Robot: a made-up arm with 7 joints.
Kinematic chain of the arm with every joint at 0, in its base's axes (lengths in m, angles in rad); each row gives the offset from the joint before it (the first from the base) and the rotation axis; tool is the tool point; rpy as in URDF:
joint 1: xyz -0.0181 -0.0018 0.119 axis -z
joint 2: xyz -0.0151 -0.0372 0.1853 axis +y
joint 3: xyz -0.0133 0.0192 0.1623 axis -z
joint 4: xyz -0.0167 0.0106 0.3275 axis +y
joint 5: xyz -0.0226 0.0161 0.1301 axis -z
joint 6: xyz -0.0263 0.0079 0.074 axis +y
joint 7: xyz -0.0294 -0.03 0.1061 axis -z
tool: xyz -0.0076 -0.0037 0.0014 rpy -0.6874 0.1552 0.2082
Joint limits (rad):
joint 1: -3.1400..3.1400
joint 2: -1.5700..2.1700
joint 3: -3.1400..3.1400
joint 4: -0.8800..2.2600
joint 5: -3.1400..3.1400
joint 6: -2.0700..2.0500
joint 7: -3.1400..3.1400
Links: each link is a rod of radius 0.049 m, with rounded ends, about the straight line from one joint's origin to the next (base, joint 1, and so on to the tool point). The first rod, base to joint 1, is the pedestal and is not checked.
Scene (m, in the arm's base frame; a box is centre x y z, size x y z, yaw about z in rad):
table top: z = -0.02
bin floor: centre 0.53 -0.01 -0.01 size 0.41 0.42 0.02 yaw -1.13
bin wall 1: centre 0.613 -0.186 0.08 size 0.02 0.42 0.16 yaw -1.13
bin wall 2: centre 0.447 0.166 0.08 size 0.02 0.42 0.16 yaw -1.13
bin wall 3: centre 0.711 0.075 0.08 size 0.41 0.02 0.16 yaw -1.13
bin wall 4: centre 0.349 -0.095 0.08 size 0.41 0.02 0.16 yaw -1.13
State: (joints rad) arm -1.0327 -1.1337 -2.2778 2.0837 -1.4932 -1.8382 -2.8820
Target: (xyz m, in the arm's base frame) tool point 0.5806 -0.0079 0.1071
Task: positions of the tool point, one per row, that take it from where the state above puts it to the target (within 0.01 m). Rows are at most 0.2 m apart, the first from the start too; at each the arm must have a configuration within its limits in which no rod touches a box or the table.
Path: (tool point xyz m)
1: -0.2771 -0.3810 0.4502
2: -0.1691 -0.4644 0.4311
3: -0.0289 -0.5138 0.4105
4: 0.1311 -0.5157 0.3899
5: 0.2928 -0.4620 0.3708
6: 0.4348 -0.3523 0.3545
7: 0.5362 -0.1953 0.3423
8: 0.5806 -0.0079 0.3351
9: 0.5917 -0.0080 0.2221
10: 0.5806 -0.0079 0.1071

